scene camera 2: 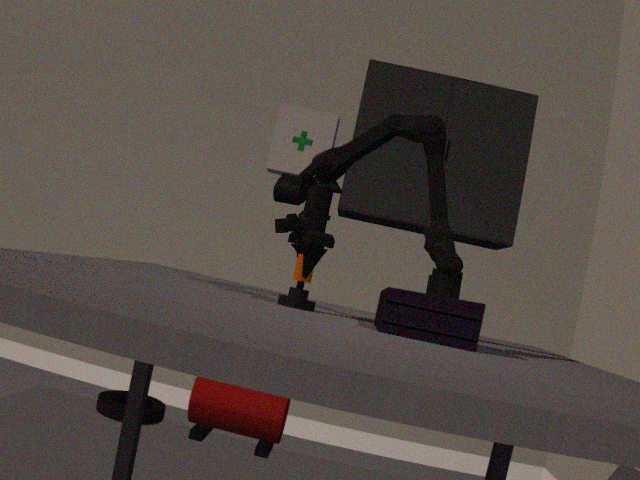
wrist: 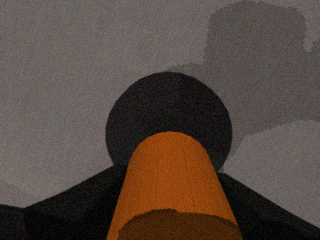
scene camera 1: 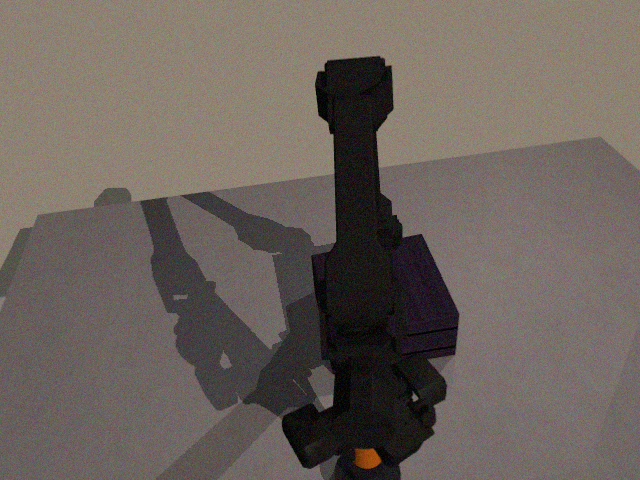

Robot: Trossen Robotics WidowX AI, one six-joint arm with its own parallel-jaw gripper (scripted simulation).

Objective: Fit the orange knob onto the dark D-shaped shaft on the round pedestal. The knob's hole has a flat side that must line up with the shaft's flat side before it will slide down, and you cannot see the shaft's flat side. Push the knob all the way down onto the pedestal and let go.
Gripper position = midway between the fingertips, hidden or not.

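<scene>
Scene camera 1 shows the gripper (scene camera 1: pixel 366 449), and on scene camera 2 you'd find the gripper (scene camera 2: pixel 302 276) as well. The wrist view has the gripper (wrist: pixel 170 177) too, plus an orange knob (wrist: pixel 170 180) and a dark round pedestal (wrist: pixel 166 101).
</scene>
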